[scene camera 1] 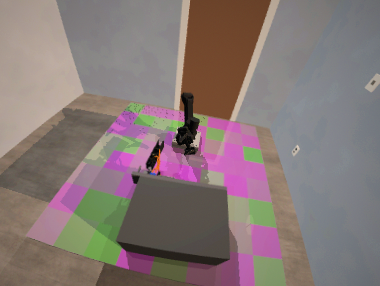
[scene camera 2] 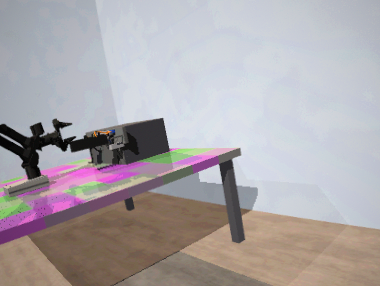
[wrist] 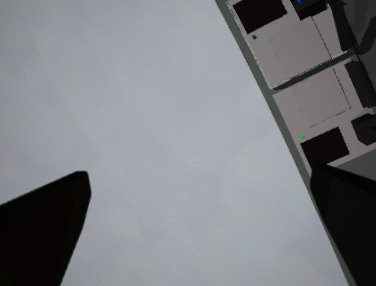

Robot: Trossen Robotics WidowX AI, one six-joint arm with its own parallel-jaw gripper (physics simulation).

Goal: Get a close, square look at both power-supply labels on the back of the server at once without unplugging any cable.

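Pixels of known places: gripper, fingertip midpoint: (scene camera 1: 182,148) (scene camera 2: 74,130) (wrist: 201,179); arm's base at its link origin: (scene camera 2: 34,177).
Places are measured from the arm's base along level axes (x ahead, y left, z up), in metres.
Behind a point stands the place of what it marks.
The grey server (scene camera 1: 175,215) @(x 0.633, y 0.071, z 0.159 m) (scene camera 2: 147,141) @(x 0.638, y -0.136, z 0.044 m) stands on the table. Its back shows at the upper right of the wrist view, strongly rotated. The upper power supply's pale label area (wrist: 300,47) @(x 0.444, y 0.002, z 0.114 m) and the lower one's pale label area (wrist: 321,97) @(x 0.451, y 0.051, z 0.114 m) both show there, off centre and tilted; no print is readable. A green light (wrist: 302,137) @(x 0.449, y 0.077, z 0.144 m) is on the lower supply. My gripper (scene camera 1: 190,150) (scene camera 2: 73,131) @(x 0.278, y 0.021, z 0.194 m) (wrist: 201,179) @(x 0.278, y 0.021, z 0.194 m) is open and empty, apart from the server, in front of its back. The right finger covers part of the server's back near the lower supply.
A black bracket arm (scene camera 1: 153,156) @(x 0.331, y -0.131, z 0.138 m) (scene camera 2: 82,144) @(x 0.249, y -0.149, z 0.117 m) sticks out from the server's back on one side. Orange cables (scene camera 1: 159,159) @(x 0.364, y -0.084, z 0.166 m) (scene camera 2: 102,133) run along it, near a blue plug (scene camera 1: 155,174) @(x 0.450, y -0.078, z 0.148 m) (scene camera 2: 112,131) @(x 0.449, y -0.104, z 0.144 m). Another blue part (wrist: 302,1) @(x 0.442, y -0.031, z 0.096 m) is at the wrist view's top edge.
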